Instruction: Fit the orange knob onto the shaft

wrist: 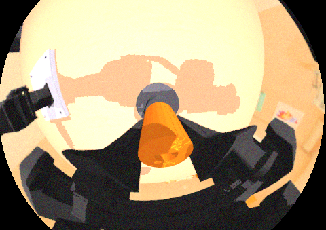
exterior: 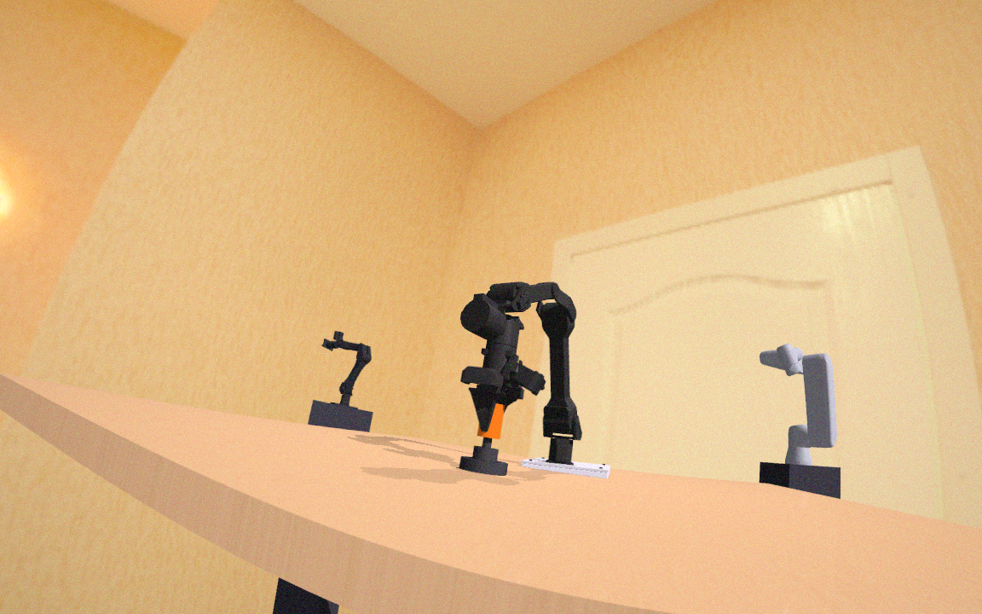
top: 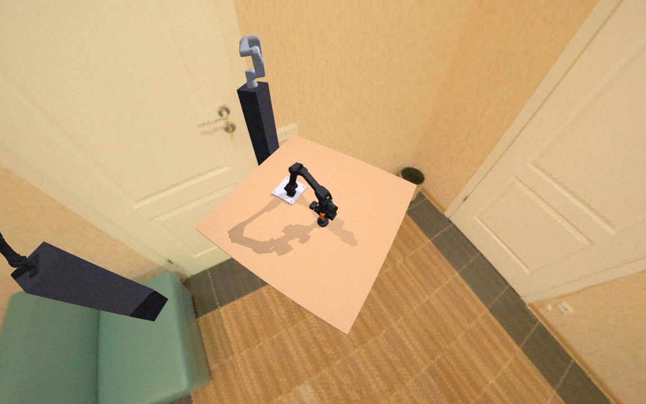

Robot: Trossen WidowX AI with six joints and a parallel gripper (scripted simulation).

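My gripper tip is now 2 cm below the orange knob. From my gripper tip the other things lie so: round pedestal: 4 cm below.
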